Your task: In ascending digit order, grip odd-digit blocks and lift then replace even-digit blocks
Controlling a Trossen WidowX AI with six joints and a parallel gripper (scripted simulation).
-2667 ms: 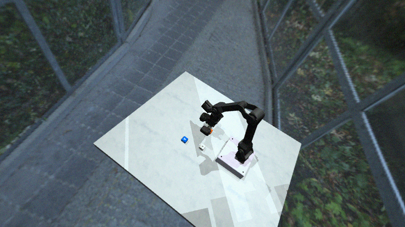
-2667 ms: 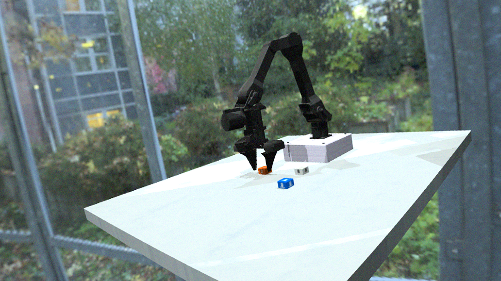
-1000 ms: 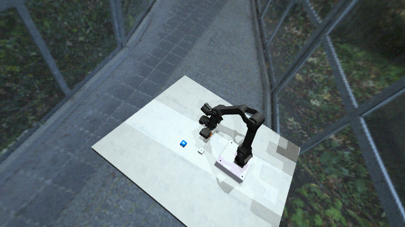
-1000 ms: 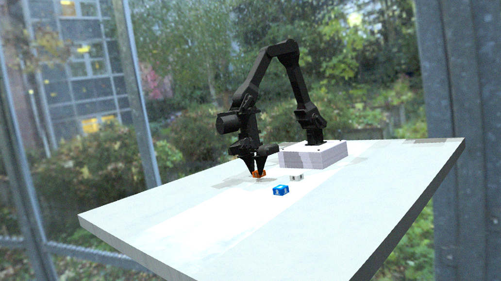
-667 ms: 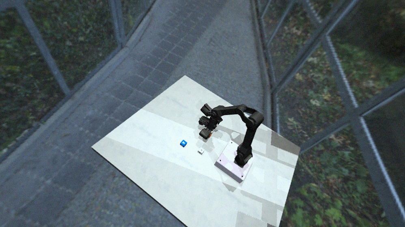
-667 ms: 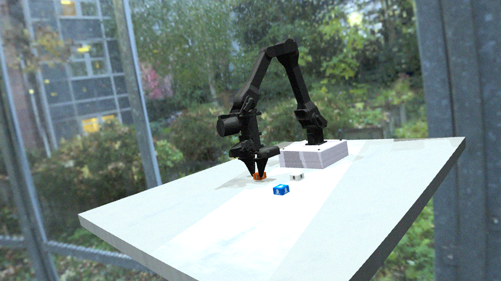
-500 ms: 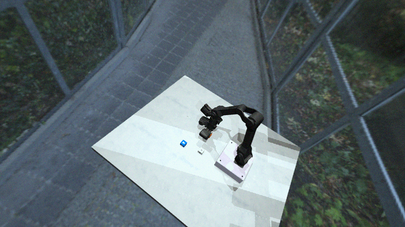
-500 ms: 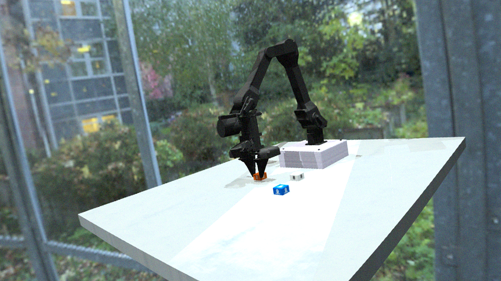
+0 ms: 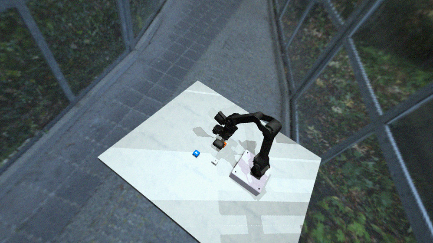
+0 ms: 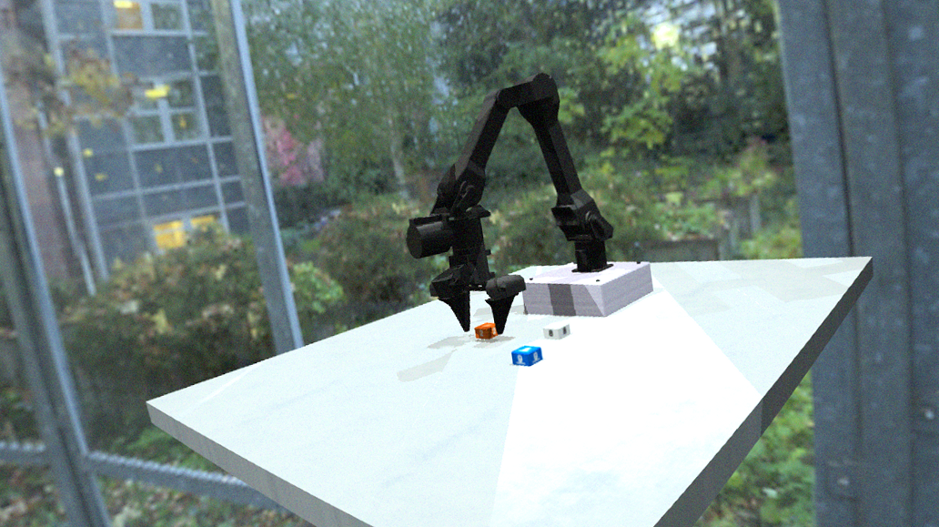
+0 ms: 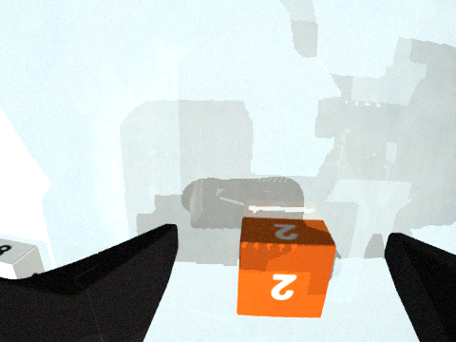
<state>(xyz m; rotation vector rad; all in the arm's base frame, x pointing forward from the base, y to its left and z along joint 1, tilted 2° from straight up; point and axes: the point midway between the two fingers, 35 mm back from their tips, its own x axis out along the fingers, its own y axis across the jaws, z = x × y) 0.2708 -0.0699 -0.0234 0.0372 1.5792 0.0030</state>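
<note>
Right now my gripper tip is 10 mm past the orange block. From my gripper tip the other things lie so: white block (140 mm to the left, 30 mm behind); then blue block (170 mm to the left, 90 mm ahead).
</note>
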